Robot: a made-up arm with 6 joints.
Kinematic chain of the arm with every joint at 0, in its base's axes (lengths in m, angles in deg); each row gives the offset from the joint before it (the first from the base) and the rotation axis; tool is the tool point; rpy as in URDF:
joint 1: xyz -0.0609 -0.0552 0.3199 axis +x
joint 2: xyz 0 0.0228 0.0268 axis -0.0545 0.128 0.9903
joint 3: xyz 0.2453 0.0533 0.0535 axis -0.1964 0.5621 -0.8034
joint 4: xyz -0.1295 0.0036 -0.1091 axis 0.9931 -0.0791 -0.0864
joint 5: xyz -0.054 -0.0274 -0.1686 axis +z
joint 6: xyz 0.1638 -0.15 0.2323 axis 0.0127 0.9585 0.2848
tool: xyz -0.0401 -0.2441 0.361 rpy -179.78 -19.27 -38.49
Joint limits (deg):
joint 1: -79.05..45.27
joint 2: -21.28..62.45
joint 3: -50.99..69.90
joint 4: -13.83..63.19
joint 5: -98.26..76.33
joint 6: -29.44..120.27
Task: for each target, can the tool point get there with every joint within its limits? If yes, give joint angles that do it. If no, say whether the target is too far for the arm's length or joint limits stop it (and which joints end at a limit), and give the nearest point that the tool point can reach.
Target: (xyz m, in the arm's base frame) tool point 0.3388 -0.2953 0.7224
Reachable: yes | joints -12.77 -1.73 25.50 -0.77 9.55 32.57
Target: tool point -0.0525 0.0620 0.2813
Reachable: no: joint limits stop it (at a limit: joint 1, joint 2, joint 3, joint 4, joint 5, joint 6) | nearest point 0.1455 0.0757 0.5005 | short by 0.296 m
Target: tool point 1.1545 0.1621 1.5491
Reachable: no: too far | nearest point 0.5317 -0.0279 0.8598 | short by 0.948 m
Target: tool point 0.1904 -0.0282 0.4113
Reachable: no: joint limits stop it (at a limit: joint 2, joint 4, joint 5, joint 6) | nearest point 0.2392 -0.0127 0.4637 | short by 0.073 m
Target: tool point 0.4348 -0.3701 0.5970
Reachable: yes | joints 28.72 -8.12 1.74 -2.75 38.87 19.91
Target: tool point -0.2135 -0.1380 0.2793
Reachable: no: joint limits stop it (at a limit: joint 1, joint 2, joint 4, joint 6) | nearest point -0.3057 -0.2287 0.2706 | short by 0.130 m
